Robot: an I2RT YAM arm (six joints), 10 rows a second.
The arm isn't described. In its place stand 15 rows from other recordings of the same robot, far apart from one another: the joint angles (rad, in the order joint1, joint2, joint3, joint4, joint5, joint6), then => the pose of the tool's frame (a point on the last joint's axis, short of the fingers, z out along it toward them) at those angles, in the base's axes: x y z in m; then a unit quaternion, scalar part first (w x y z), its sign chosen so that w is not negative.
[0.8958 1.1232 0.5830 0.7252 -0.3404 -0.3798] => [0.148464, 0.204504, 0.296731, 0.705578, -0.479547, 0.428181, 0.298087]
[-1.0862 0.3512 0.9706 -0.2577 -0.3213 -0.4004] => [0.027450, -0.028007, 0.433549, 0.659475, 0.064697, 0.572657, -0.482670]
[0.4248 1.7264 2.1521 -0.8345 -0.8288 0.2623] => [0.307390, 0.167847, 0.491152, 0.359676, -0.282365, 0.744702, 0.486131]
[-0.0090 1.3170 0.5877 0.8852 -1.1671 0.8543] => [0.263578, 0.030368, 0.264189, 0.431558, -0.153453, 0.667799, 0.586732]
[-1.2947 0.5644 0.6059 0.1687 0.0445 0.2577] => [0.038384, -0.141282, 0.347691, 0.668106, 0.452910, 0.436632, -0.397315]
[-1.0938 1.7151 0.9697 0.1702 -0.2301 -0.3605] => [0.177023, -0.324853, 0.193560, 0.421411, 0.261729, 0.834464, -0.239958]
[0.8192 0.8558 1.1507 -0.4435 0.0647 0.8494] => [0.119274, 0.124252, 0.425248, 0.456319, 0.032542, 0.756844, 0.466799]
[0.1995 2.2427 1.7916 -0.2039 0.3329 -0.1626] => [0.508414, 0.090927, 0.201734, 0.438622, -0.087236, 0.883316, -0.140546]
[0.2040 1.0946 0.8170 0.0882 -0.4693 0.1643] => [0.246356, 0.067407, 0.318782, 0.576325, -0.162973, 0.746590, 0.289642]
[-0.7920 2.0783 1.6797 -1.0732 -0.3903 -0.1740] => [0.296195, -0.280850, 0.198033, 0.132937, 0.288828, 0.936329, 0.148977]
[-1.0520 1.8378 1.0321 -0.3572 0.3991 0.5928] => [0.159044, -0.306453, 0.134942, 0.149129, 0.730674, 0.623718, -0.234206]
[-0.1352 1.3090 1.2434 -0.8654 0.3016 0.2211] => [0.260714, -0.046137, 0.325683, 0.316737, 0.212805, 0.915269, -0.129127]
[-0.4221 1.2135 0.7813 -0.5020 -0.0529 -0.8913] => [0.220066, -0.096767, 0.224597, 0.263109, -0.228750, 0.921506, -0.171097]
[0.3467 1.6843 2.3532 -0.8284 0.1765 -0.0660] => [0.296084, 0.100327, 0.557483, 0.649036, -0.099407, 0.753855, 0.023941]
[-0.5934 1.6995 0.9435 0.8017 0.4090 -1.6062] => [0.306999, -0.224145, 0.255772, 0.196272, -0.199651, 0.662708, -0.694576]
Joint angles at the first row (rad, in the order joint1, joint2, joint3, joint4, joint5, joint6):
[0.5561 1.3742 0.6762 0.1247 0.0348 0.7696]
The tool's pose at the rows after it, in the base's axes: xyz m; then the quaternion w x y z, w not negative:
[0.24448, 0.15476, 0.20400, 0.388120, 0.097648, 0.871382, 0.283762]
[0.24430, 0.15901, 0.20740, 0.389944, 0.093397, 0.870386, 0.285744]
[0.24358, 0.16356, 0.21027, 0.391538, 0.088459, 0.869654, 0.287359]
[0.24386, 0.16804, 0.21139, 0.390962, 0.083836, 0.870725, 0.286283]
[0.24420, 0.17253, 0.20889, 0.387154, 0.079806, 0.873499, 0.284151]
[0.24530, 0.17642, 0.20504, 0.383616, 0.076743, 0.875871, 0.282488]
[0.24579, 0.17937, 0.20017, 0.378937, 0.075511, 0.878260, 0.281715]
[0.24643, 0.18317, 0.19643, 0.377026, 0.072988, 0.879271, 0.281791]
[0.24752, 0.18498, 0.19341, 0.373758, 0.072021, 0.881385, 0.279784]
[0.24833, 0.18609, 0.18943, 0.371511, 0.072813, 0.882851, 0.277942]
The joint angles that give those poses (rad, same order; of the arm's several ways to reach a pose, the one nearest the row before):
[0.5695 1.3798 0.6895 0.1220 0.0420 0.7697]
[0.5829 1.3817 0.7035 0.1157 0.0486 0.7699]
[0.5982 1.3839 0.7158 0.1106 0.0564 0.7696]
[0.6110 1.3936 0.7294 0.1038 0.0635 0.7678]
[0.6232 1.4109 0.7366 0.1039 0.0684 0.7681]
[0.6318 1.4321 0.7408 0.1120 0.0708 0.7683]
[0.6387 1.4512 0.7394 0.1229 0.0709 0.7723]
[0.6477 1.4705 0.7409 0.1372 0.0736 0.7741]
[0.6503 1.4854 0.7440 0.1402 0.0736 0.7745]
[0.6517 1.4997 0.7417 0.1503 0.0754 0.7769]

